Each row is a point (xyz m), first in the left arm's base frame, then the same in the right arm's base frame.
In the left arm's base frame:
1: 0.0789 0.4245 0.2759
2: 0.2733 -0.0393 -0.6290
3: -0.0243 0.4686 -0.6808
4: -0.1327 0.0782 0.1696
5: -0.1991 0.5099 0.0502
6: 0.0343 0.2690 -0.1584
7: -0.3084 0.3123 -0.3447
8: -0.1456 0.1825 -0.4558
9: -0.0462 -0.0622 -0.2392
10: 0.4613 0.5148 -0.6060
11: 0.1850 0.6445 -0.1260
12: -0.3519 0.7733 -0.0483
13: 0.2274 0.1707 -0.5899
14: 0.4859 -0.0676 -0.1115
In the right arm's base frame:
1: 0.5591 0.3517 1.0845
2: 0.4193 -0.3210 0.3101
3: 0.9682 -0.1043 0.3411
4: 0.3375 0.4657 0.7470
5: 0.7854 0.4534 0.8125
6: 0.5862 0.1426 0.6718
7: 0.7763 0.3199 0.3777
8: 0.6595 0.1227 0.3217
9: 0.3369 0.1630 0.4266
10: 0.8637 -0.4624 0.6642
11: 0.8756 0.0371 0.9361
12: 1.0954 0.5239 0.7763
13: 0.6055 -0.2608 0.4071
14: 0.1555 -0.2036 0.7902

